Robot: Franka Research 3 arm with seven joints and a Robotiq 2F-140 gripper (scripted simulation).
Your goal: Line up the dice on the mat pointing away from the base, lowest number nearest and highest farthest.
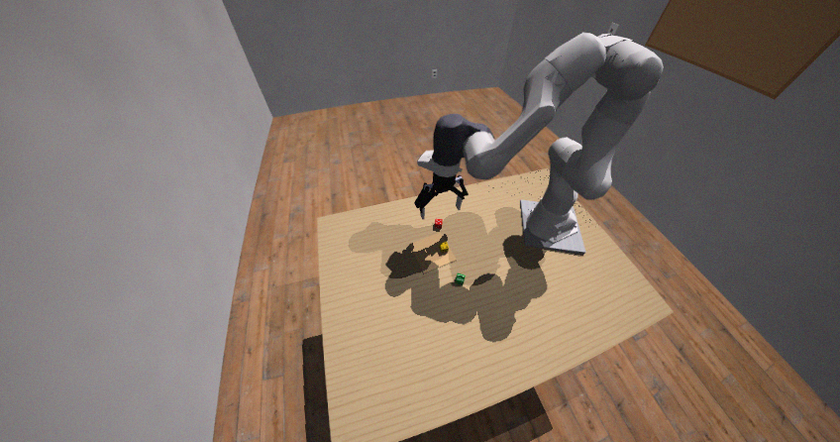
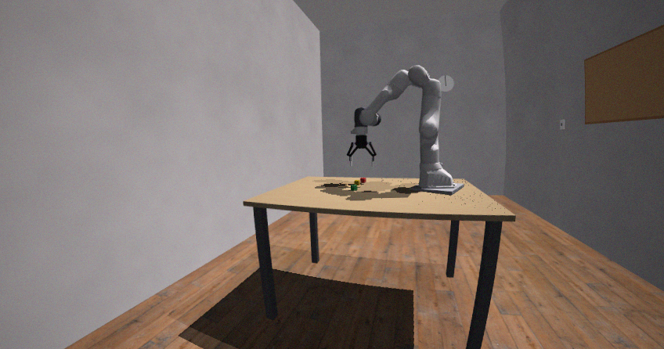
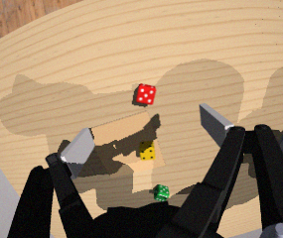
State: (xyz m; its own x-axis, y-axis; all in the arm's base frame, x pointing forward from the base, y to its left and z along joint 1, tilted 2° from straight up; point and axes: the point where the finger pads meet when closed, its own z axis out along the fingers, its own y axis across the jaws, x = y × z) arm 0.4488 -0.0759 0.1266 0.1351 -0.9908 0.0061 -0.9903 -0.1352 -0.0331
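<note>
The red die lies 110 mm below my hand and 20 mm to the right of it. The rest, counted from my hand: yellow die 110 mm below, 100 mm to the left; then green die 240 mm to the left, 110 mm below, 20 mm behind; then tan mat 120 mm below, 100 mm to the left, 50 mm ahead.
</note>
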